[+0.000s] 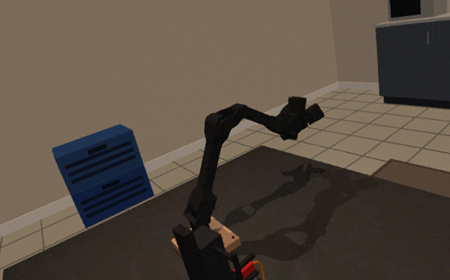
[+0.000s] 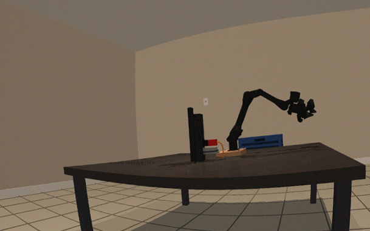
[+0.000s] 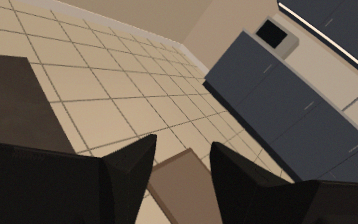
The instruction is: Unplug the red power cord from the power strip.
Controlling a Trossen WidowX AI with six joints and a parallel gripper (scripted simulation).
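My gripper tip is now 57 cm to the left of the red plug, 46 cm short of it and 11 cm above it. Also, from my gripper tip: black stand 67 cm to the right, 49 cm ahead, 7 cm below.
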